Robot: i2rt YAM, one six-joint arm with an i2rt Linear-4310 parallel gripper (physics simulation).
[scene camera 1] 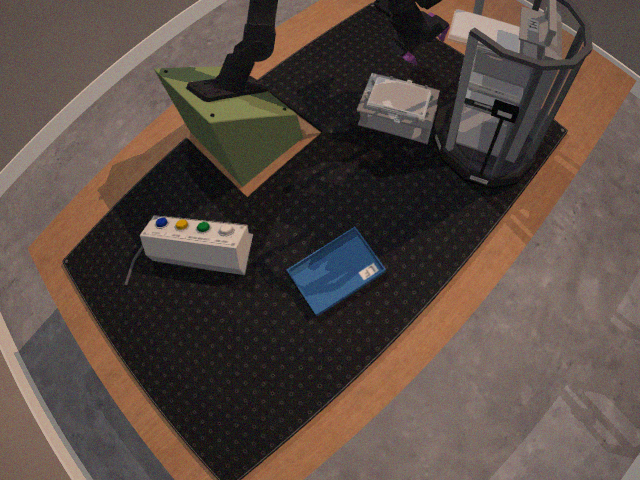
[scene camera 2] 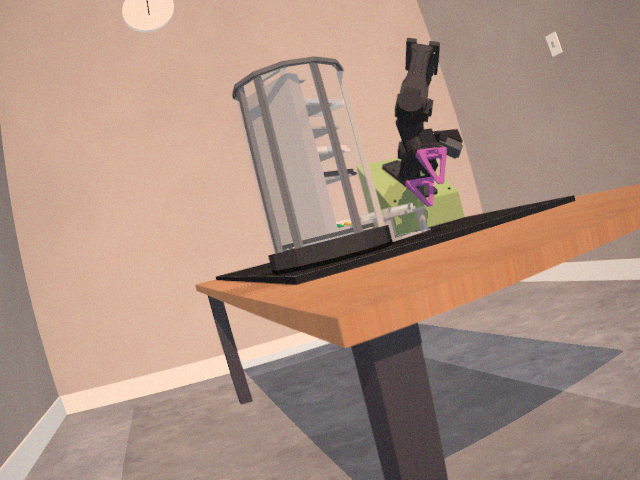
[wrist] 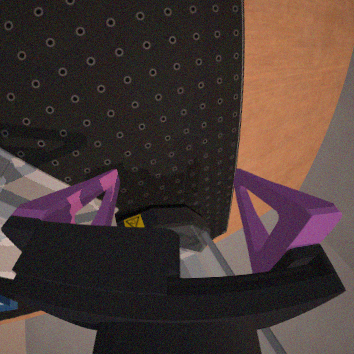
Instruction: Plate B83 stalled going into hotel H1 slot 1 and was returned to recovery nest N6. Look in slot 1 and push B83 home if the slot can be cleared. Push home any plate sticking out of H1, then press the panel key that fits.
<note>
My gripper point(scene camera 2: 435, 195) is open, with nothing in its grasp. Further things: a grey slotted rack tower point(scene camera 2: 319, 204) and a blue tray point(scene camera 1: 343, 266).
My gripper shows as well in scene camera 1 point(scene camera 1: 428, 51) and in the wrist view point(wrist: 176, 175). The grey slotted rack tower shows as well in scene camera 1 point(scene camera 1: 506, 101) and in the wrist view point(wrist: 198, 255).
</note>
